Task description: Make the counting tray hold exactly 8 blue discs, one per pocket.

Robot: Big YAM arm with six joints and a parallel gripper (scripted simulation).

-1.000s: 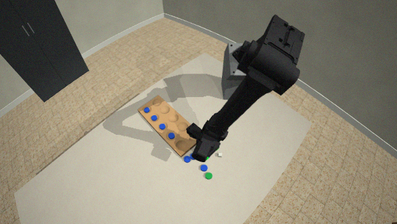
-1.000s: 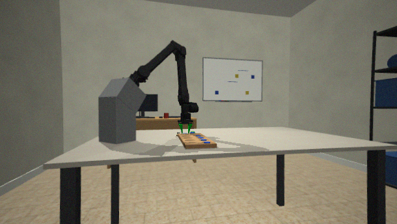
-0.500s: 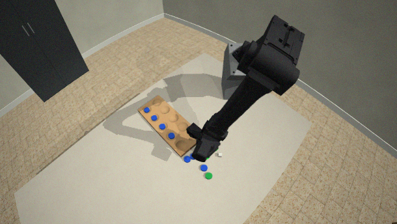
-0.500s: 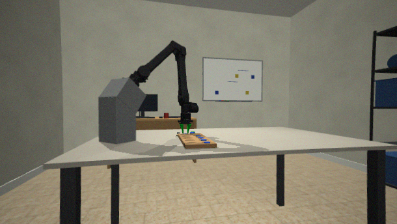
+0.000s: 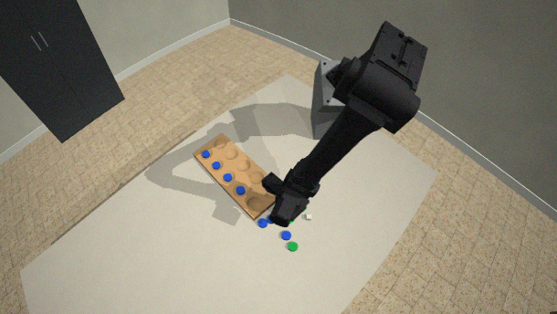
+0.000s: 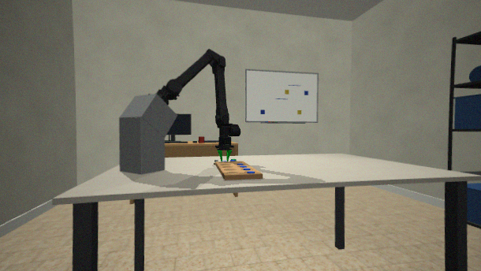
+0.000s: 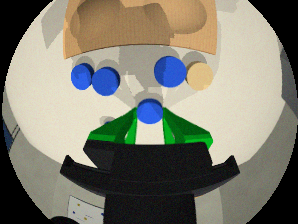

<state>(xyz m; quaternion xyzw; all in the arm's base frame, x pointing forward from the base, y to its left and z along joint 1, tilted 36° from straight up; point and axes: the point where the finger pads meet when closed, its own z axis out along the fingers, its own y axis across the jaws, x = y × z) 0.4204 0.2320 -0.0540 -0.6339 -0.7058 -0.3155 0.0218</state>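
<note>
Right now my hand is 50 mm past the small white cube and 40 mm to the right of it. Also, from my hand: wooden counting tray (70 mm ahead, 260 mm to the right); then green disc (50 mm ahead, 90 mm to the left, 10 mm below); then tan disc (40 mm behind, 60 mm to the right, 10 mm below).
</note>
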